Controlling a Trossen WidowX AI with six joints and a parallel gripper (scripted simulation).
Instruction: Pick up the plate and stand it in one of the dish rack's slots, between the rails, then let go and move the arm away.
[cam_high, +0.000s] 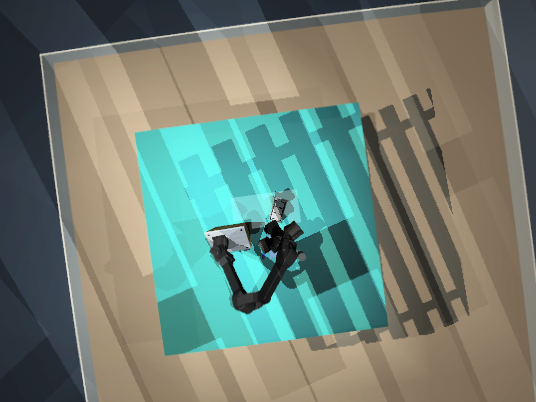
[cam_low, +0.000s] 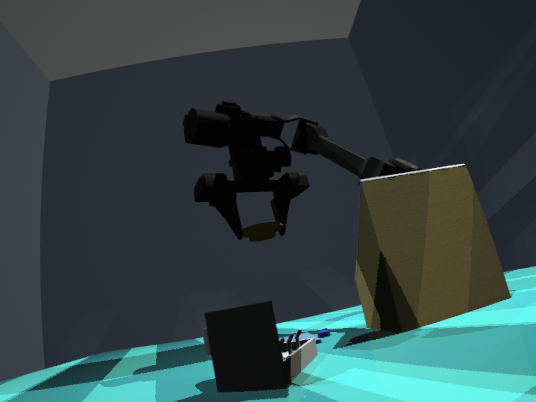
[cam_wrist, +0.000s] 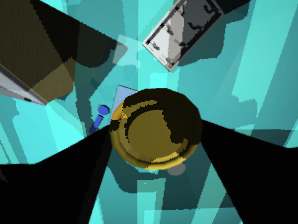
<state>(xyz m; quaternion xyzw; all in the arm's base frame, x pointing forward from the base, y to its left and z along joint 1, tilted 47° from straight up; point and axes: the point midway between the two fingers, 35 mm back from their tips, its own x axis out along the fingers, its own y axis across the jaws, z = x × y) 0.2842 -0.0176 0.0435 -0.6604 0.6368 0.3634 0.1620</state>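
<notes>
Now: the dish rack 160 mm below my gripper tip, 110 mm to the left of it and 30 mm ahead of it. The rest, counted from my gripper tip: blue utensil: 180 mm below, 100 mm to the right, 90 mm behind; yellow plate: 10 mm above.
</notes>
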